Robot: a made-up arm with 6 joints. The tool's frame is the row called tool. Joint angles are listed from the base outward. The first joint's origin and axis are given. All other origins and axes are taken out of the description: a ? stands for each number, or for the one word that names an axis. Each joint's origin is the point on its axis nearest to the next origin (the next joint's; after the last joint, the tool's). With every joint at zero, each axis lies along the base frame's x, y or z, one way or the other. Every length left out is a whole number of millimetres.
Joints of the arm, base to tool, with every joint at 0 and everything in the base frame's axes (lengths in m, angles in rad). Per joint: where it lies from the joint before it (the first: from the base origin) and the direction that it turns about. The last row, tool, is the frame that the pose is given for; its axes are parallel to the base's.
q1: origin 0 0 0.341 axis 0 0 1
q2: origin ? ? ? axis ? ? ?
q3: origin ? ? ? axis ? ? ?
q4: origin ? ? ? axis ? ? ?
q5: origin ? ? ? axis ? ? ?
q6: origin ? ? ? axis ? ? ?
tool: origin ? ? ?
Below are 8 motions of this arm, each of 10 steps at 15 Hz.
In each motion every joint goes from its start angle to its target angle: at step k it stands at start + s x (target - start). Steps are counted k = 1, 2, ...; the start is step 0. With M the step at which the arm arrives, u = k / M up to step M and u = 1 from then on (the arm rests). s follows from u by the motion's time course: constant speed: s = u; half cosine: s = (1 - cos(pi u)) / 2; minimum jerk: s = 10 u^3 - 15 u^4 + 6 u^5.
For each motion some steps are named. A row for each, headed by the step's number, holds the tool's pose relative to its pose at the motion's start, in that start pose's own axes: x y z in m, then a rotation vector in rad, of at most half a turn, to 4 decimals.
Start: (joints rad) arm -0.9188 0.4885 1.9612 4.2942 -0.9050 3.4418
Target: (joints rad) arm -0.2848 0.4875 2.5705 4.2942 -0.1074 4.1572
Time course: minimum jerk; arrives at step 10
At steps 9, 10:
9: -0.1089 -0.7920 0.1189 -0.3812 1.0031 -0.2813
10: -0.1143 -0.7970 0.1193 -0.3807 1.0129 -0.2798

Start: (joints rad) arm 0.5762 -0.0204 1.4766 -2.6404 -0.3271 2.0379
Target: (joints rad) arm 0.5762 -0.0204 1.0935 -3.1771 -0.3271 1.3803
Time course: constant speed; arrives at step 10
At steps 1, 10:
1: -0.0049 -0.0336 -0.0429 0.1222 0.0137 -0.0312
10: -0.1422 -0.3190 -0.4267 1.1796 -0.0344 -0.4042

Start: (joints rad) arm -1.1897 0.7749 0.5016 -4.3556 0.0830 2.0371
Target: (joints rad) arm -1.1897 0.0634 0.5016 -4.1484 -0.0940 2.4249
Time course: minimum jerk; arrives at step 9
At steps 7, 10:
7: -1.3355 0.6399 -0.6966 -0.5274 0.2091 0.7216
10: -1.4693 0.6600 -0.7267 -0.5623 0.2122 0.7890

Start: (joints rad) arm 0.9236 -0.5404 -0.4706 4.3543 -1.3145 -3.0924
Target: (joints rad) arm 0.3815 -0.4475 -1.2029 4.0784 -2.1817 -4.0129
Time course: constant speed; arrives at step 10
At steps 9, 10:
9: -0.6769 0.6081 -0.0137 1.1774 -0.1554 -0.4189
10: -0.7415 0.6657 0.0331 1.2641 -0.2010 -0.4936

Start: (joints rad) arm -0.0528 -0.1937 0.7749 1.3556 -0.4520 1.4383
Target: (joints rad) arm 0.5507 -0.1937 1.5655 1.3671 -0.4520 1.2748
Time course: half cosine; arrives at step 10
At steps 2, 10:
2: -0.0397 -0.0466 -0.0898 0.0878 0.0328 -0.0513
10: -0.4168 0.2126 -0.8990 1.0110 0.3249 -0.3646

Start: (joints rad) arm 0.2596 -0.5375 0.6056 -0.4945 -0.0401 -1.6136
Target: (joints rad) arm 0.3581 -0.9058 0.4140 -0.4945 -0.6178 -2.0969
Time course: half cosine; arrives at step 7
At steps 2, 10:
2: -0.0908 0.0620 -0.0456 0.1057 0.0164 -0.0848
10: -0.5424 0.2924 -0.1679 0.5267 0.0097 -0.4633

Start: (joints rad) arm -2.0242 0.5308 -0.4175 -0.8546 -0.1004 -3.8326
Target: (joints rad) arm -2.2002 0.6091 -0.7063 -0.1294 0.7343 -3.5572
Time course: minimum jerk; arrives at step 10
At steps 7, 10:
7: 0.0794 0.3167 -0.2947 -0.7392 0.4397 -0.1678
10: 0.0793 0.3776 -0.3256 -0.8780 0.4792 -0.2277

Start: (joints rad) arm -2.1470 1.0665 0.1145 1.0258 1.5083 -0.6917
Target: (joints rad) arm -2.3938 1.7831 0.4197 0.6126 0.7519 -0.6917
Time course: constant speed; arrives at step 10
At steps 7, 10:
7: -0.6726 -0.2733 -0.8028 0.3121 0.3527 -0.7734
10: -1.0050 -0.2125 -1.1500 0.5056 0.5178 -1.0735

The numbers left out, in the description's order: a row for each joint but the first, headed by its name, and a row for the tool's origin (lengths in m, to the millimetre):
q2: xyz 0.221 0 0, axis 0 1 0
q3: xyz 0 0 1.325, axis 0 -1 0
q4: xyz 1.252 0 0.267, axis -1 0 0
q5: xyz 0 0 0, axis 0 -1 0
q6: xyz 0.186 0 0, axis -1 0 0
tool: xyz 0 0 0

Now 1 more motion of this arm.
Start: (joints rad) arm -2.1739 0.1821 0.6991 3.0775 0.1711 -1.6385
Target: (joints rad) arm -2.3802 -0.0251 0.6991 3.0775 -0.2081 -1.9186
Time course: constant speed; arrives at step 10
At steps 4, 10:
4: -0.1513 -0.2062 -0.0886 0.0740 0.0386 -0.2454
10: -0.4280 -0.4822 -0.1552 0.1466 0.0283 -0.6140

